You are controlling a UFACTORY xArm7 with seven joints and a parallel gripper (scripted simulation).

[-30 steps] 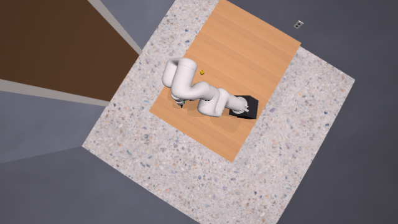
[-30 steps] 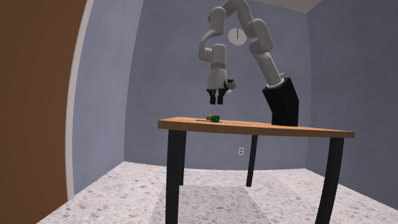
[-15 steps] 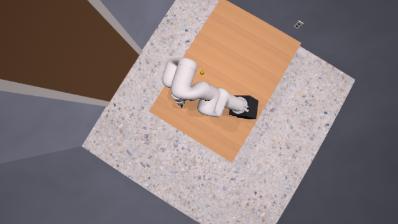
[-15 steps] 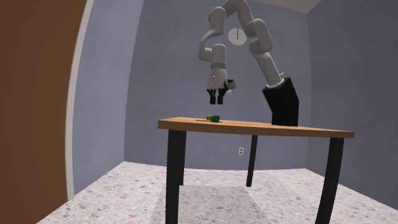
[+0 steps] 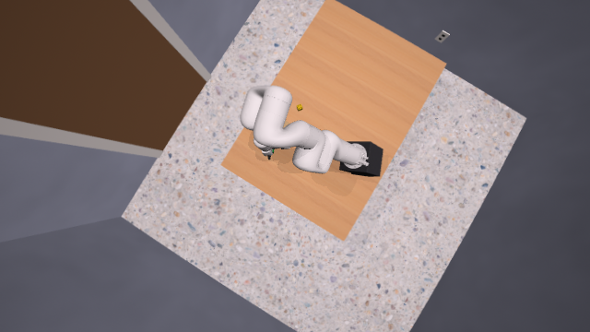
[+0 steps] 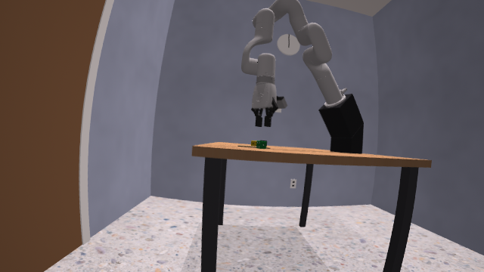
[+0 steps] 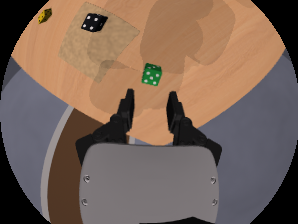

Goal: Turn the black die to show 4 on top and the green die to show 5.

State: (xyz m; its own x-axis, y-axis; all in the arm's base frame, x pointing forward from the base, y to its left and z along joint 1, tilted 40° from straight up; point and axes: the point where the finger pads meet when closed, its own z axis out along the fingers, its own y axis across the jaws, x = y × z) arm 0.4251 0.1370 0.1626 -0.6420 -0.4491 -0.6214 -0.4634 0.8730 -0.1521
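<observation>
Right now the green die is 90 mm below my hand. Also, from my hand: yellow die: 10 mm behind, 320 mm to the right, 90 mm below; black die: 30 mm behind, 140 mm to the right, 90 mm below; tan mat: 20 mm ahead, 140 mm to the right, 100 mm below.
</observation>
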